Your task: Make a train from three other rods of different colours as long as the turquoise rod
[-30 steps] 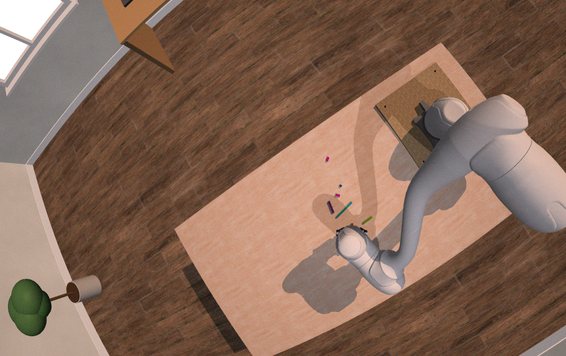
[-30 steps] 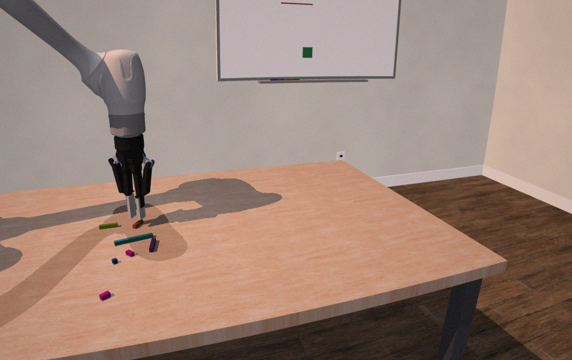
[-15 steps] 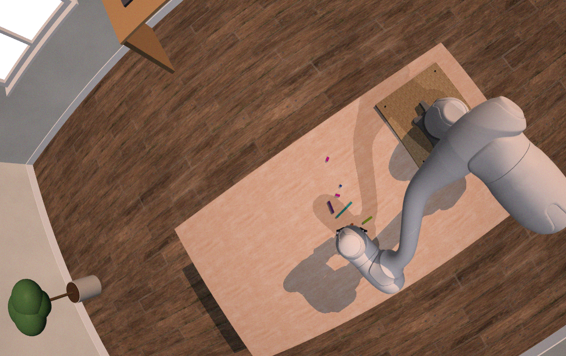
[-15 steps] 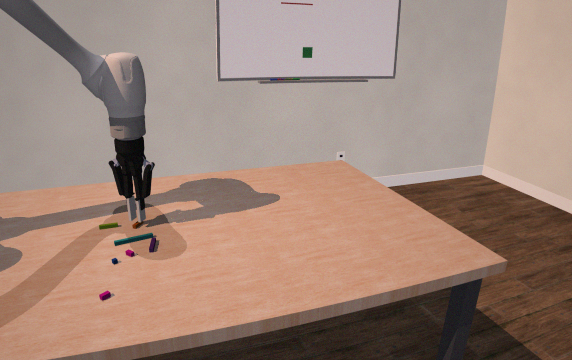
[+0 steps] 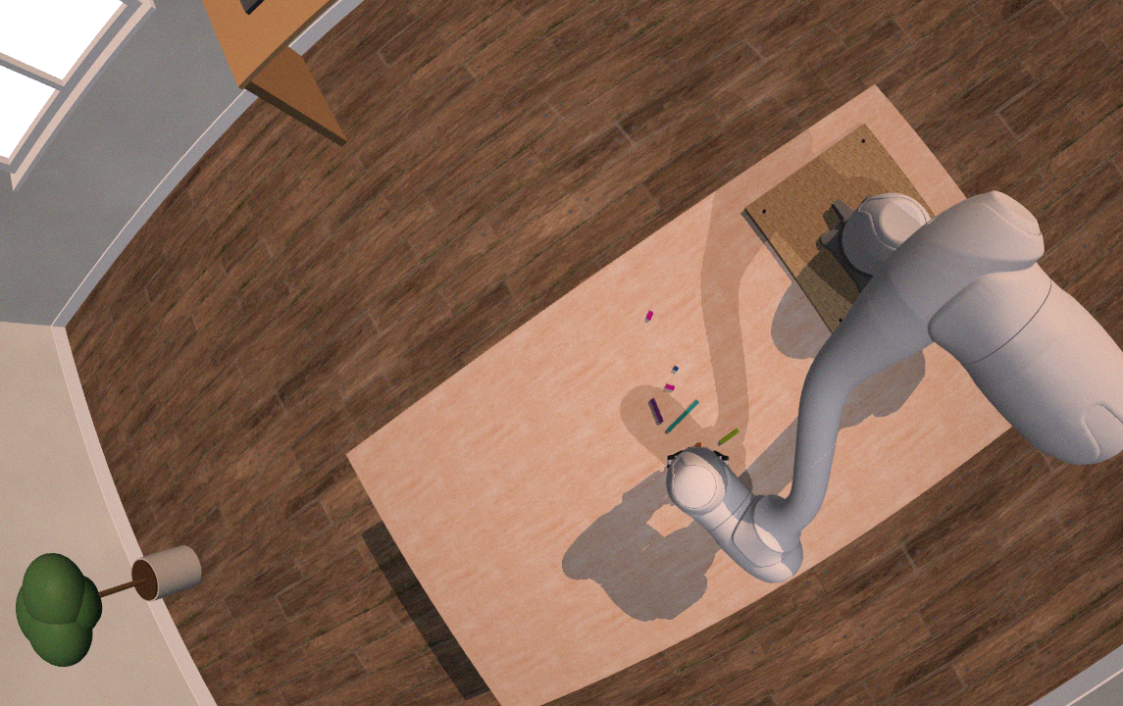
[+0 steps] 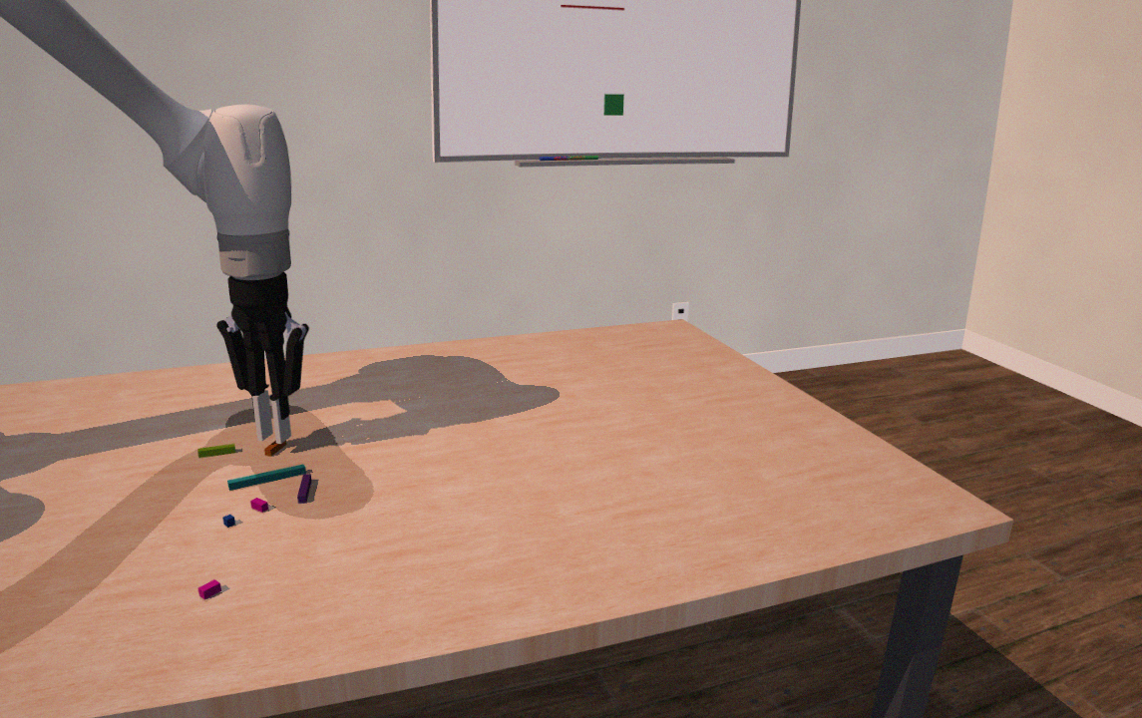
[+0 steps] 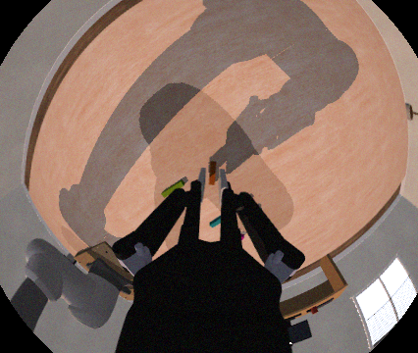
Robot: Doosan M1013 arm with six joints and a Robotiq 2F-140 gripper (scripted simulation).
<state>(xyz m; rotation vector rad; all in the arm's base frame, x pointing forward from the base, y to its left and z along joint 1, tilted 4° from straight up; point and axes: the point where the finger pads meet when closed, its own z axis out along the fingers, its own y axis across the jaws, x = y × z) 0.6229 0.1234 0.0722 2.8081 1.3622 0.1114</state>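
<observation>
Now: hand 50 mm above the orange rod. Round my hand: purple rod: 140 mm to the right, 50 mm below, 20 mm ahead; turquoise rod: 90 mm to the right, 50 mm below, 20 mm behind; lime rod: 80 mm behind, 50 mm below, 20 mm to the left.
</observation>
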